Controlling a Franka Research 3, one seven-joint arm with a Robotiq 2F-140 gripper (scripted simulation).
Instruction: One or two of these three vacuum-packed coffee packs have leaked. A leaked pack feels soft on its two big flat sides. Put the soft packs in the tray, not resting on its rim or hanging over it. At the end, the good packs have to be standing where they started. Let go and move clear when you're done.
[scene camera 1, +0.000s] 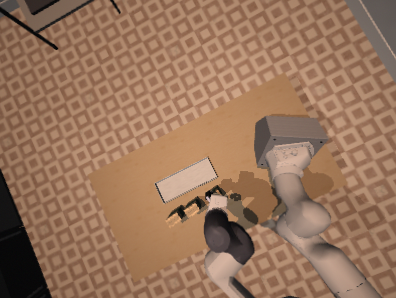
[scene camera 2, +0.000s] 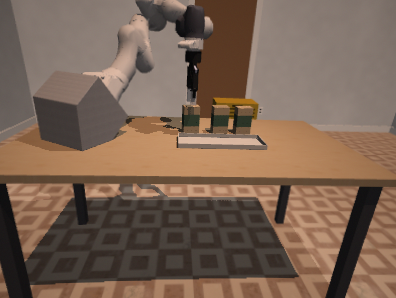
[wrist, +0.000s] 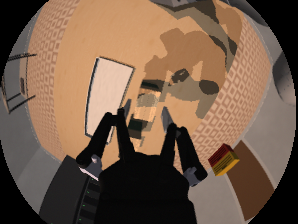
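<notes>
There's a white flat tray (scene camera 1: 200, 172) that I can see, and scene camera 2 shows the tray (scene camera 2: 185, 140) too. The wrist view shows me the tray (wrist: 106, 87) as well, and I also see my gripper (wrist: 146, 107).
</notes>
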